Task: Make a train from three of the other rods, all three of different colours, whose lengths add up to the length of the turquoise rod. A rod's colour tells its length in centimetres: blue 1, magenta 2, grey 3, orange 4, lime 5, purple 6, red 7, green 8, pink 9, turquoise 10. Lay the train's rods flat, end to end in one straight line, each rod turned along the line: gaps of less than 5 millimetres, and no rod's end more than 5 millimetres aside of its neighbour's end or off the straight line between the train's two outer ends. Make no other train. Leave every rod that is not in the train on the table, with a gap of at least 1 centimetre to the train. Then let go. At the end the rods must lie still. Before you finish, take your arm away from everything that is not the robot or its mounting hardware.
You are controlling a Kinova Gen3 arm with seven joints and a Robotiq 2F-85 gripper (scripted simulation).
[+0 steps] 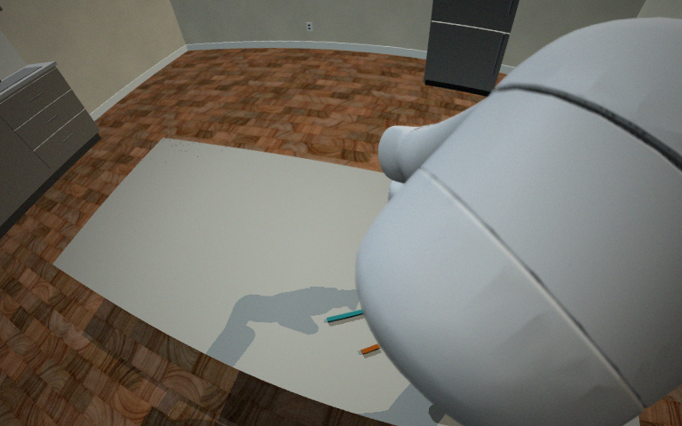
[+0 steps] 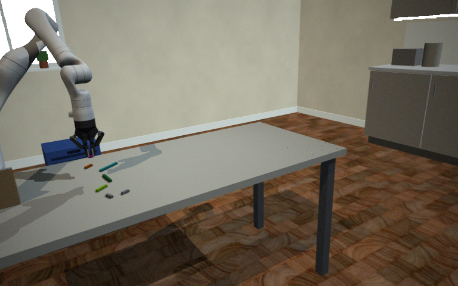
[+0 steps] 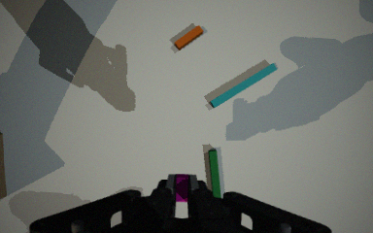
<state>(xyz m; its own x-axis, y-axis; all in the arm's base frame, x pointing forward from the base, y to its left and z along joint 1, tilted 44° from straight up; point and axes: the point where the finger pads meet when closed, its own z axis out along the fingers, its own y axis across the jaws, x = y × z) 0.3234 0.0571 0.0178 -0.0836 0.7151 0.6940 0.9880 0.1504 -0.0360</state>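
My hand is 10 mm above the magenta rod. Also, from my hand: turquoise rod (70 mm ahead, 110 mm to the left, 110 mm below); then lime rod (10 mm ahead, 110 mm to the right, 110 mm below); then green rod (50 mm ahead, 20 mm to the right, 110 mm below).
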